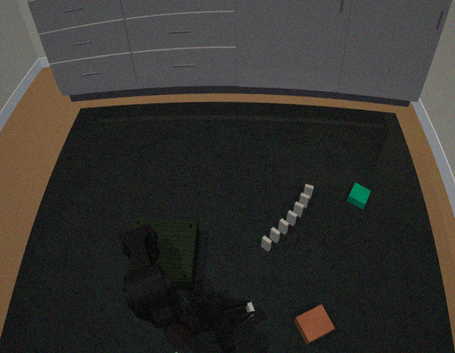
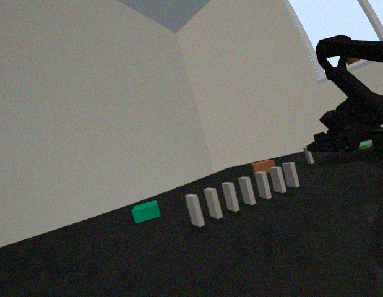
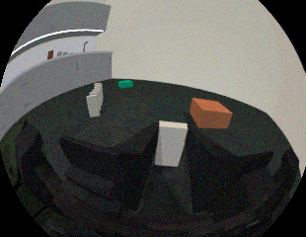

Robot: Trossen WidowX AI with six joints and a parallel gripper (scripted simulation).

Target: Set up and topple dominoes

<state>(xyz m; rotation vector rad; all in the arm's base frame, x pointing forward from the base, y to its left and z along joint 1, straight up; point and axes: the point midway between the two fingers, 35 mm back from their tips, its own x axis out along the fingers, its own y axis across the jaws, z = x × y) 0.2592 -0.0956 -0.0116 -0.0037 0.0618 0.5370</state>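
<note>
The orange block is 16 cm ahead of my gripper tip, 2 cm to the right of it and 3 cm below it. From my gripper tip the other things lie so: green cube 26 cm ahead, 40 cm to the left, 4 cm below.
</note>
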